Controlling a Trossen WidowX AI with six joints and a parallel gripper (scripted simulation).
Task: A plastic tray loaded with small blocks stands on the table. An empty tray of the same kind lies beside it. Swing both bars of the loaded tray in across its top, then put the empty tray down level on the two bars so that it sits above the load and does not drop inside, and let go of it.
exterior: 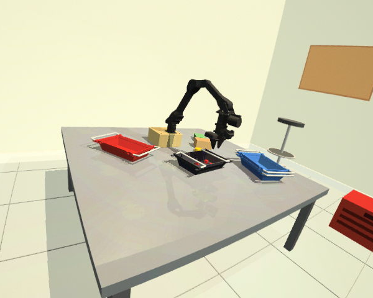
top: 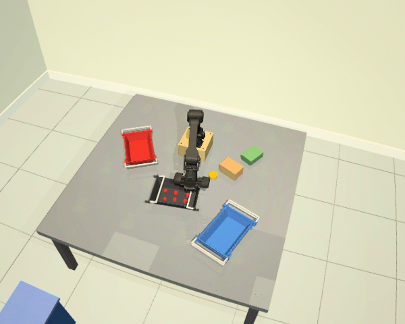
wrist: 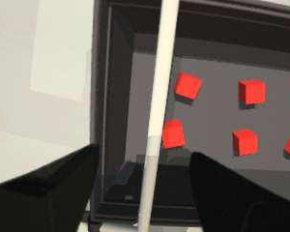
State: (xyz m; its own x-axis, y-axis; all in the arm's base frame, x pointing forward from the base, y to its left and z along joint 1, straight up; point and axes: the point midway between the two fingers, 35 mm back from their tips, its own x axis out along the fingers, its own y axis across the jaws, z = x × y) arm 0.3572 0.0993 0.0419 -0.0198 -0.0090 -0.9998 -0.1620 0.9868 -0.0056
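The red tray is 240 mm behind my gripper tip, 450 mm to the right of it and 60 mm below it. Round my gripper tip: orange block 280 mm behind, 150 mm to the left, 70 mm below; then green block 450 mm behind, 240 mm to the left, 80 mm below; then yellow disc 210 mm behind, 60 mm to the left, 90 mm below.
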